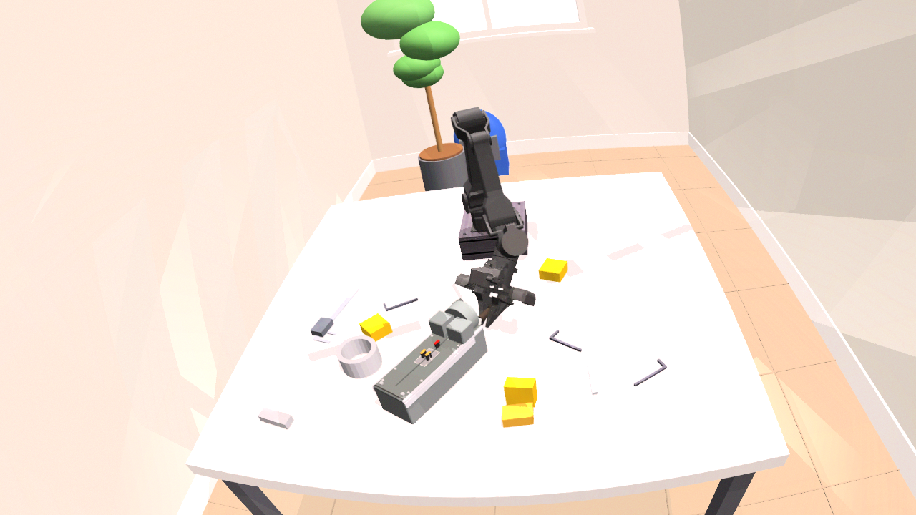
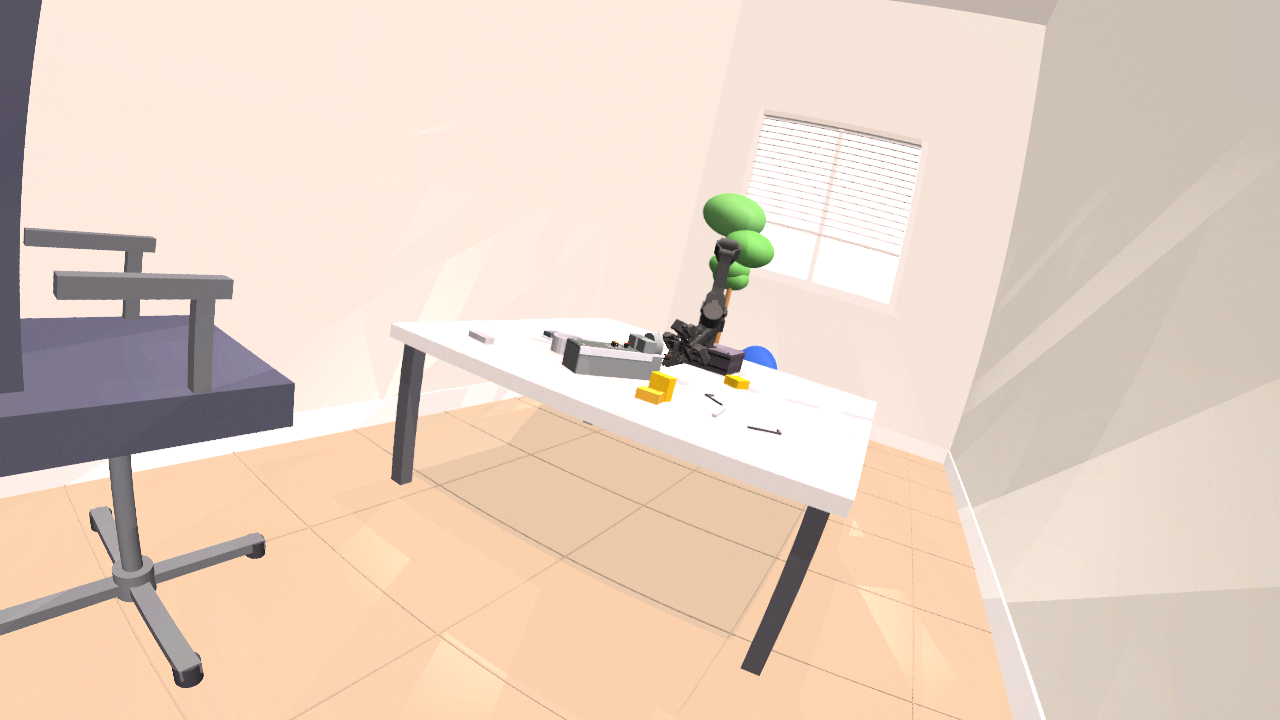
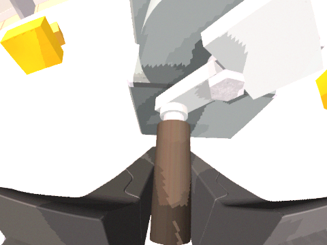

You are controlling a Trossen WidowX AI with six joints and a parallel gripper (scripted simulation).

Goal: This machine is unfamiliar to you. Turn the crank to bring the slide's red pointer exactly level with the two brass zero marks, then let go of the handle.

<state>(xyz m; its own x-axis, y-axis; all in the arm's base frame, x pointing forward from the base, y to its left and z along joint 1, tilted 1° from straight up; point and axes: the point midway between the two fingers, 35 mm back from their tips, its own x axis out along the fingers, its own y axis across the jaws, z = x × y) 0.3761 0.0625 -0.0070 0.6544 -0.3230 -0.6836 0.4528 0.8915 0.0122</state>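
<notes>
The brown crank handle lies 2 cm behind my gripper tip, 1 cm to the left of it and 3 cm above it. From my gripper tip the other things lie so: red pointer: 10 cm ahead, 8 cm to the right, 4 cm above.
</notes>
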